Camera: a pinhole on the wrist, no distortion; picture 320 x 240 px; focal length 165.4 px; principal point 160.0 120.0 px. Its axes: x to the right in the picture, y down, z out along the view. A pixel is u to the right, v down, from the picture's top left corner.
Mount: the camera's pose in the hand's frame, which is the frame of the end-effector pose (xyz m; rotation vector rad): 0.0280 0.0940 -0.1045 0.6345 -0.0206 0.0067
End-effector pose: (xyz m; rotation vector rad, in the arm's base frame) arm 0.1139 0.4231 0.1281 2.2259 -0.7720 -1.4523
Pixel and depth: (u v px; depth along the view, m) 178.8 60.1 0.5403
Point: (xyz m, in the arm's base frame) 0.0350 0.6688 -0.2382
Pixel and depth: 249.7 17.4 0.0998
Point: 0.1981 0.3848 0.0854
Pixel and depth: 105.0 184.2 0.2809
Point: -0.0815 0.4538 0.1144
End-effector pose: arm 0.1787 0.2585 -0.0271 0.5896 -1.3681 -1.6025
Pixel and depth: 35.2 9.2 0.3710
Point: 0.1554 0.4868 -0.3741
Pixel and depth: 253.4 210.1 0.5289
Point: -0.3723 0.2389 0.1806
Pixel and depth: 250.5 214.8 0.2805
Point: -0.0640 0.2206 0.1204
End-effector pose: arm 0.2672 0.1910 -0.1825 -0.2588 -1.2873 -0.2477
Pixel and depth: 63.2 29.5 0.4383
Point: -0.0015 -0.1067 -0.3627
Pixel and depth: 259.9 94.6 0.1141
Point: 0.3156 0.1920 -0.0969
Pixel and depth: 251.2 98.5 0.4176
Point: 0.0832 0.0618 0.1233
